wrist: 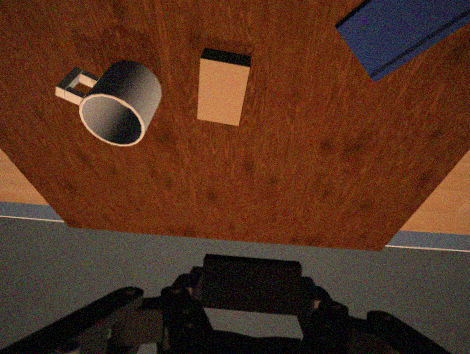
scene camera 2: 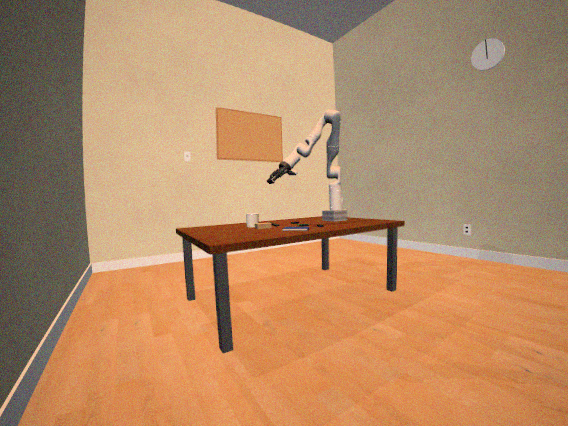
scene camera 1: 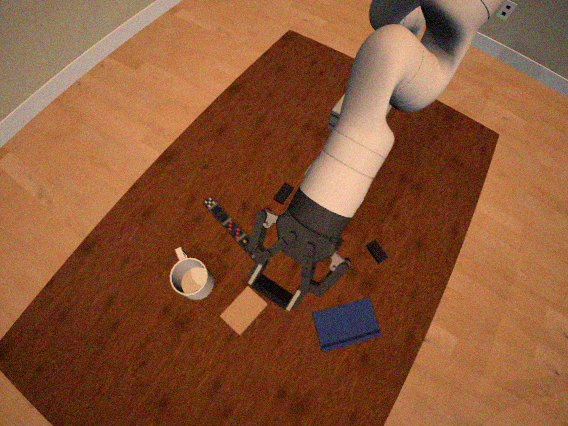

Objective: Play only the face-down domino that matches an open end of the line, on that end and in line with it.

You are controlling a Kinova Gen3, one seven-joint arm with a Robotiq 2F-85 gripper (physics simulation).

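Frame: origin at the arm's base, x ahead, y left, z up, level; centimetres.
Seen in the pictures: gripper, fingertip midpoint: (wrist: 250, 287) (scene camera 2: 269, 181) (scene camera 1: 270, 295); arm's base, origin of the base link: (scene camera 2: 335, 209).
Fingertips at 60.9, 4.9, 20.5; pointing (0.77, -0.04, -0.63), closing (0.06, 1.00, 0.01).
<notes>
Offsets run from my fingertips to a thing's middle, as dx, dy, dz. Level surfaces: height alone.
My gripper (scene camera 1: 274, 289) (scene camera 2: 271, 180) (wrist: 250, 287) is shut on a black domino, held crosswise between the fingertips, high above the table. Its pips cannot be seen. The line of face-up dominoes {-14.7, -26.0, -27.9} (scene camera 1: 218, 214) runs diagonally in scene camera 1, with a white-dotted half at its upper left end, then dark, red-dotted and orange-dotted halves. Its lower right end is hidden behind my left finger in that view. One face-down domino {-27.4, -12.6, -27.9} (scene camera 1: 283, 193) lies above the gripper and another {-25.8, +15.5, -27.9} (scene camera 1: 376, 251) lies to its right. The line does not show in the wrist view.
A white mug {+2.5, -19.4, -24.2} (scene camera 1: 192, 279) (scene camera 2: 252, 220) (wrist: 120, 102) stands beside a tan block {+2.9, -5.0, -27.0} (scene camera 1: 243, 310) (scene camera 2: 263, 226) (wrist: 223, 92). A blue book {-6.2, +16.5, -27.9} (scene camera 1: 346, 325) (scene camera 2: 296, 228) (wrist: 405, 37) lies to the right of the block. The arm hides part of the table {dz -28.5} (scene camera 1: 165, 350).
</notes>
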